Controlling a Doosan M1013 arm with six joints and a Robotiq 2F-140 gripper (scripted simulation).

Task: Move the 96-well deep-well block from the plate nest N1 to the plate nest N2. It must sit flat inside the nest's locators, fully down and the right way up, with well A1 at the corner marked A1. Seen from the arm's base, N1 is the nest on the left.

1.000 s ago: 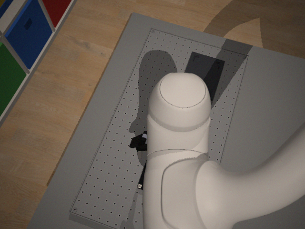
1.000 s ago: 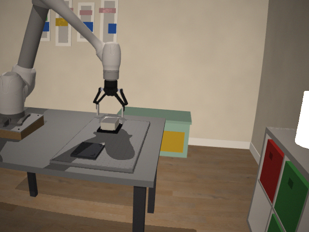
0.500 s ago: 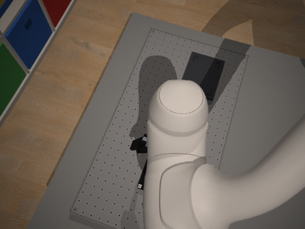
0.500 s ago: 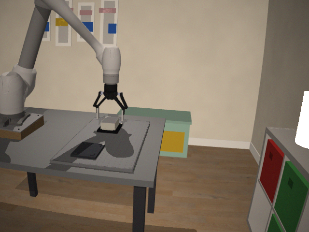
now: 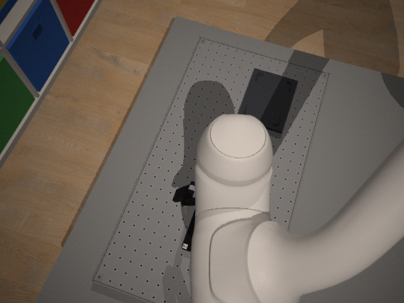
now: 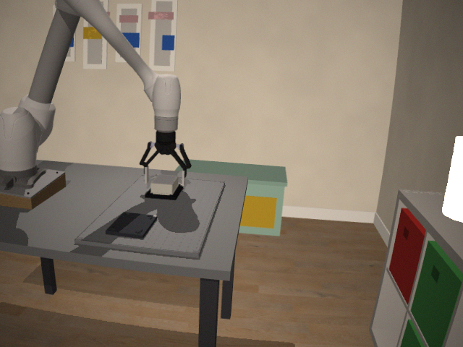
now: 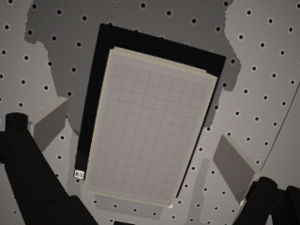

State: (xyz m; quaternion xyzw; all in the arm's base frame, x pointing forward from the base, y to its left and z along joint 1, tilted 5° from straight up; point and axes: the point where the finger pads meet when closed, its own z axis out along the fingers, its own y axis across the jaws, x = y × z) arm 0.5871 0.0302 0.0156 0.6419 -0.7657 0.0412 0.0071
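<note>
The cream 96-well deep-well block is 10 mm below my hand. Also, from my hand: black plate nest N1: 40 mm below; then plate nest N2: 340 mm to the right, 90 mm behind, 40 mm below.
</note>
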